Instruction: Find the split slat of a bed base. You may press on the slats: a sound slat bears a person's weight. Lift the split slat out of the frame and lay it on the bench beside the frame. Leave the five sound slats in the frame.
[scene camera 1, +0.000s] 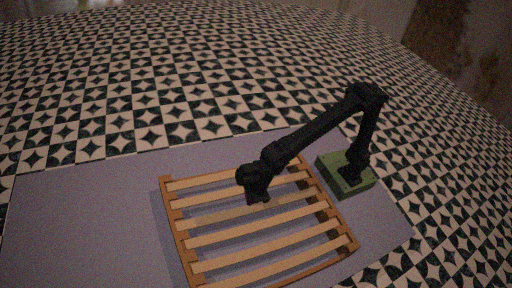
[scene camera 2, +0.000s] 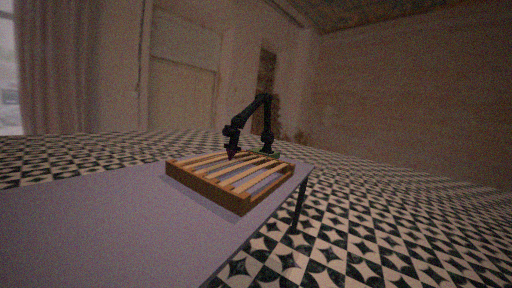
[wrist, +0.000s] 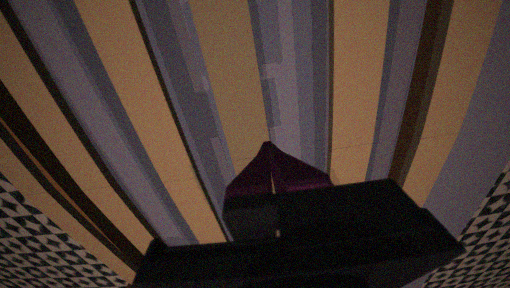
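Note:
The bed base frame (scene camera 1: 187, 260) (scene camera 2: 210, 191) lies on the bench (scene camera 1: 75, 215) (scene camera 2: 100, 225) with six pale wooden slats across it. My gripper (scene camera 1: 257, 202) (scene camera 2: 230, 158) (wrist: 267, 147) is shut and points down, with its dark purple fingertips at the third slat from the back (scene camera 1: 215, 216) (wrist: 227, 75), near its middle. That slat looks duller than the others. Whether the tips touch it cannot be told. The second slat (scene camera 1: 210, 198) (wrist: 357, 100) and the fourth slat (scene camera 1: 260, 222) (wrist: 120, 75) lie on either side. No split shows clearly on any slat.
The arm's green base block (scene camera 1: 342, 186) stands at the right end of the bench, beside the frame. The bench extends left beyond the frame. The arm reaches over the back right part of the slats. A patterned tile floor (scene camera 1: 150, 75) (scene camera 2: 350, 240) surrounds the bench.

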